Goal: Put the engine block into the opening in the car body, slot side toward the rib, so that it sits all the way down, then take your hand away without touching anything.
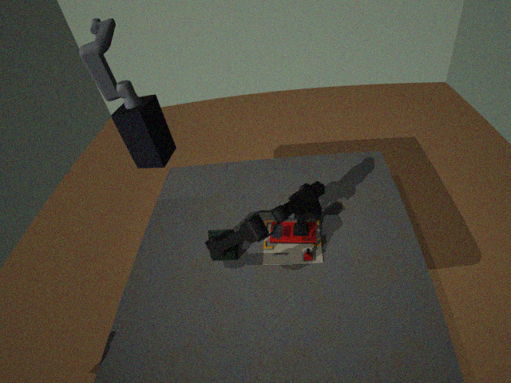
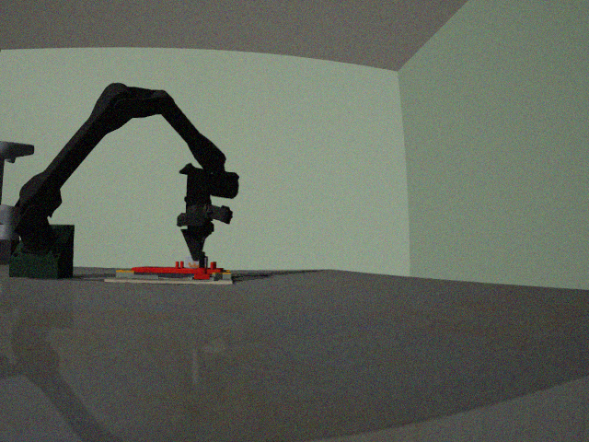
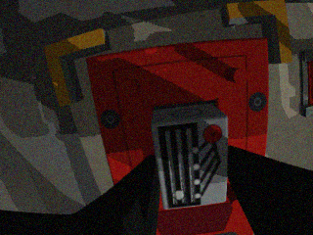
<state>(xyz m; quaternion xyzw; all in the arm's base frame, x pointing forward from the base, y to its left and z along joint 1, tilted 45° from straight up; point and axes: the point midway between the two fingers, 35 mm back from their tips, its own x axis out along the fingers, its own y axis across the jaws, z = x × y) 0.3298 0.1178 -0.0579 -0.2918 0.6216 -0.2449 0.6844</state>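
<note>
The engine block is 1 cm below my gripper tip.
</note>
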